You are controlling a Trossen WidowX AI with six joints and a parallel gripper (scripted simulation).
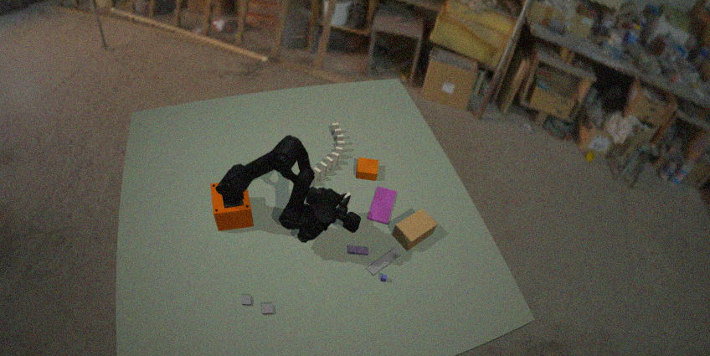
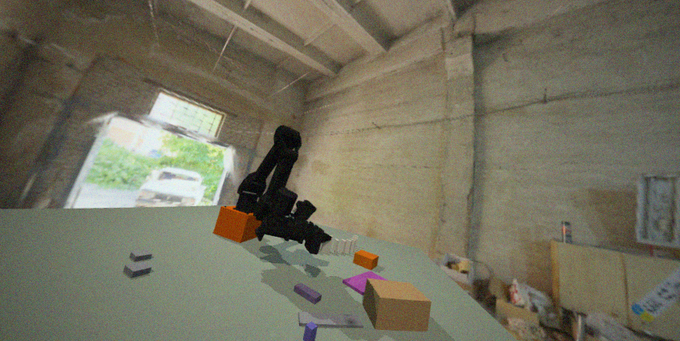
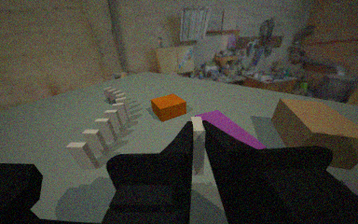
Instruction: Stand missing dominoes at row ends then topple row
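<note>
The magenta slab lies 140 mm ahead of my gripper tip and 100 mm below it. The rest, counted from my gripper tip: grey slab: 210 mm to the right, 100 mm below, 60 mm ahead; orange block: 160 mm to the left, 140 mm ahead, 80 mm below; tan box: 190 mm ahead, 140 mm to the right, 70 mm below.
</note>
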